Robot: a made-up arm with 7 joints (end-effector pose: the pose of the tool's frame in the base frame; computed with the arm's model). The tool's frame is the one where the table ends. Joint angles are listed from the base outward.
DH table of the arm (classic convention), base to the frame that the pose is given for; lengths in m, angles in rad. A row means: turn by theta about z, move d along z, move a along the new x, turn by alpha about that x. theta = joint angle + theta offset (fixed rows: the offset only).
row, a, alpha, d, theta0
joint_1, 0, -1.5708, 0.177, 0
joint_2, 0, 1.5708, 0, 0
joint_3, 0.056, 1.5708, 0.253, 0
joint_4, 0.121, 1.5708, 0, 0
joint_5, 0, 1.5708, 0.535, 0
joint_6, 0.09, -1.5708, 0, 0
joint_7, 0, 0, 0.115, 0
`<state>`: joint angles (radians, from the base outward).
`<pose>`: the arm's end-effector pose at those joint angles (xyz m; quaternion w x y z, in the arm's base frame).
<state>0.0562 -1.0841 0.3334 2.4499 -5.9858 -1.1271 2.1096</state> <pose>-0.6258 -0.0161 0.7147 0.7588 0.3352 -0.5537 -0.0722</pose>
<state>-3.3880 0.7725 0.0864 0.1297 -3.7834 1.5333 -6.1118</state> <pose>-0.0262 -0.0928 -0.3057 0.3022 0.8576 -0.0178 -0.4157</pose>
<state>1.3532 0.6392 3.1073 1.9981 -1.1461 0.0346 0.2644</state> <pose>0.0408 -0.0853 1.0622 0.9428 0.2177 -0.1380 0.2115</pose>
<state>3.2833 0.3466 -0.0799 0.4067 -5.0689 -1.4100 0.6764</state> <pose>-0.3398 0.1038 -0.0542 0.6514 -0.5992 -0.4447 -0.1374</pose>
